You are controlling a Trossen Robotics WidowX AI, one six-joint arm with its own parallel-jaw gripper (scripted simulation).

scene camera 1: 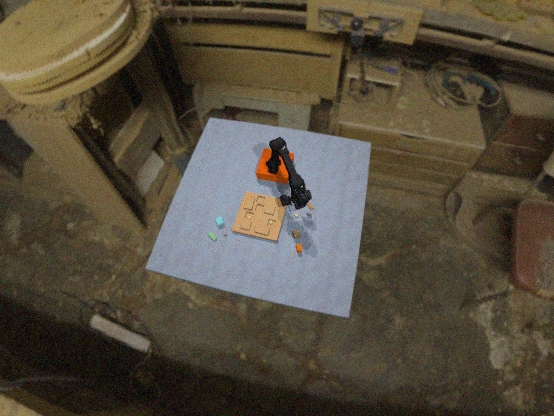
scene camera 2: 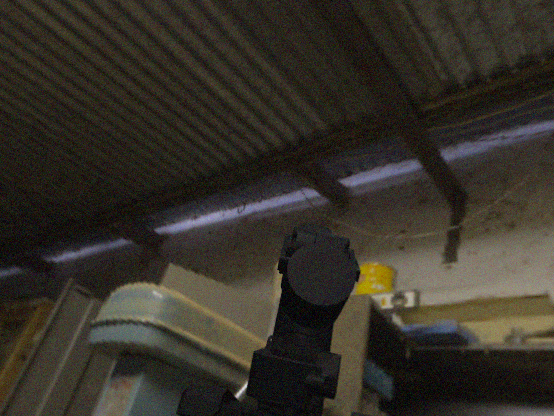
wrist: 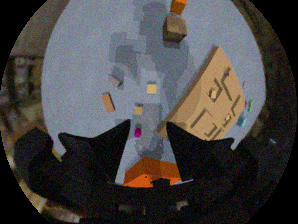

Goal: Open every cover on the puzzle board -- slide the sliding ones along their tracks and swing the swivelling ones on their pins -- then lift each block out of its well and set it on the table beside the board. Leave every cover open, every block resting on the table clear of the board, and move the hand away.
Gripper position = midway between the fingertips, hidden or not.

Observation:
I see my gripper (wrist: 148,123) and a tan puzzle board (wrist: 196,99).

